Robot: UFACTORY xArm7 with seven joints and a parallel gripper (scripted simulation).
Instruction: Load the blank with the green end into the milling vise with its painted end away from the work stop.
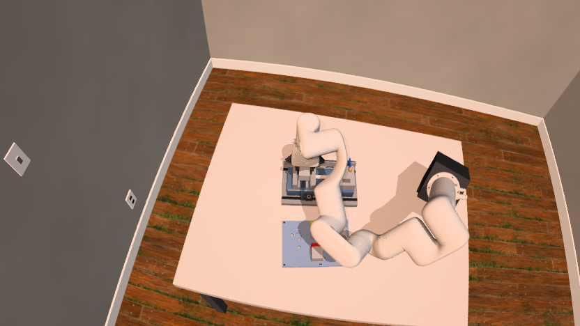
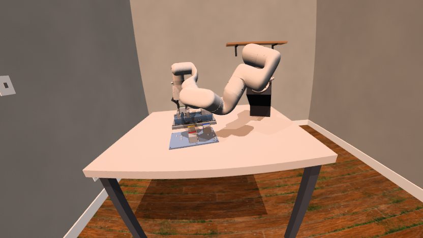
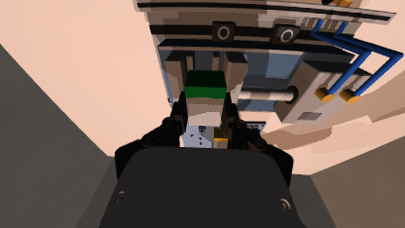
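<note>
The green-ended blank lies 20 mm below my hand. From my hand the other things lie so: blue-ended blank: 200 mm behind, 160 mm to the left, 100 mm below; rod: 80 mm behind, 20 mm to the right, 50 mm below; yellow-ended blank: 110 mm behind, 190 mm to the left, 100 mm below.
</note>
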